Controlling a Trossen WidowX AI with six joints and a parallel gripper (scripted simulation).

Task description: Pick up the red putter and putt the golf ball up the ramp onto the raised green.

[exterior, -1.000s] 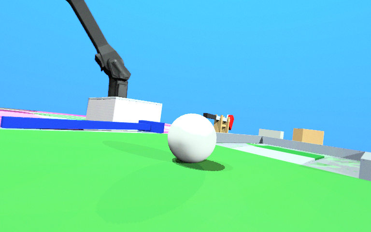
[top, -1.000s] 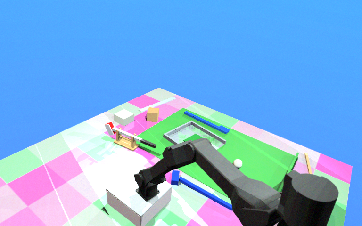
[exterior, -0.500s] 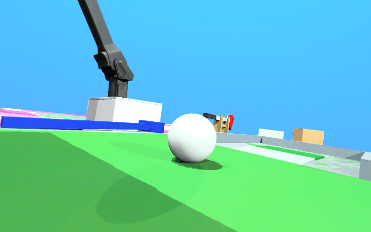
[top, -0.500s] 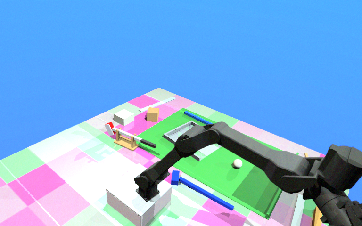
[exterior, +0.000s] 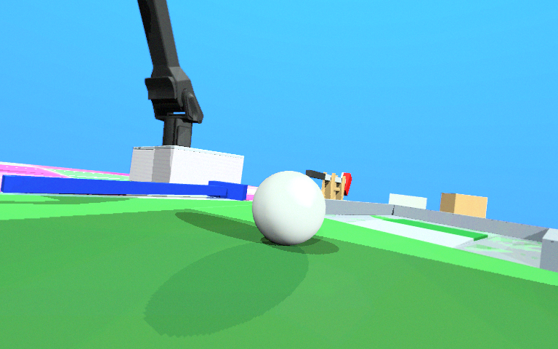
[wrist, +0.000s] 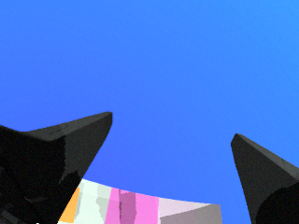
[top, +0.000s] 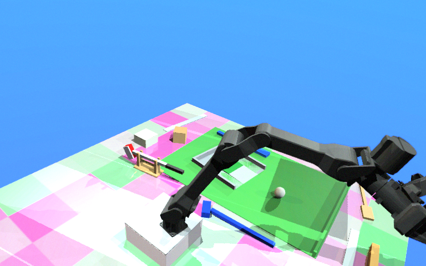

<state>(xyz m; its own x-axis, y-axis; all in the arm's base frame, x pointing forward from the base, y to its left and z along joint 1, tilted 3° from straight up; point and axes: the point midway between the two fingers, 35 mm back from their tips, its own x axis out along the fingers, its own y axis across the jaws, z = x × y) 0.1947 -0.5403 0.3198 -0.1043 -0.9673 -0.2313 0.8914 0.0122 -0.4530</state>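
The blue putter lies 20 mm ahead of my gripper tip, 500 mm to the left of it and 350 mm below it. The rest, counted from my gripper tip: green mat (300 mm ahead, 630 mm to the left, 370 mm below); white golf ball (270 mm ahead, 480 mm to the left, 340 mm below); low green wall (350 mm ahead, 280 mm to the left, 350 mm below).
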